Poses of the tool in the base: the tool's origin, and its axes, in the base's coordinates. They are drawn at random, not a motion.
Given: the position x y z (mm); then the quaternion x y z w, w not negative.
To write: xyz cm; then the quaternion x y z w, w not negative. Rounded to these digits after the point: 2 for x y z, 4 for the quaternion.
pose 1, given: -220.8, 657.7, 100.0, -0.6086, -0.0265, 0.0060, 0.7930
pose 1, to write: -22.08, 65.77, 10.00, -0.6086, -0.0265, 0.0060, 0.7930
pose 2, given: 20.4, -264.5, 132.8, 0.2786, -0.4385, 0.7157, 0.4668
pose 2, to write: 2.04, -26.45, 13.28, 0.2786, -0.4385, 0.7157, 0.4668
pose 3, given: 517.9, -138.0, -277.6, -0.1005, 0.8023, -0.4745, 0.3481
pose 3, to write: 51.79, -13.80, -27.76, -0.1005, 0.8023, -0.4745, 0.3481
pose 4, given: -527.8, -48.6, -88.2, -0.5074, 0.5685, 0.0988, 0.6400
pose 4, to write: -52.78, -4.86, -8.82, -0.5074, 0.5685, 0.0988, 0.6400
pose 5, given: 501.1, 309.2, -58.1, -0.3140, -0.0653, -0.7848, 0.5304
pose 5, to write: 50.11, 30.92, -5.81, -0.3140, -0.0653, -0.7848, 0.5304
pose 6, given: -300.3, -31.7, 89.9, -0.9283, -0.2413, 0.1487, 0.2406
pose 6, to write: -30.03, -3.17, 8.99, -0.9283, -0.2413, 0.1487, 0.2406
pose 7, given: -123.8, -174.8, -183.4, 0.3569, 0.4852, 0.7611, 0.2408
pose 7, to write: -12.38, -17.48, -18.34, 0.3569, 0.4852, 0.7611, 0.2408
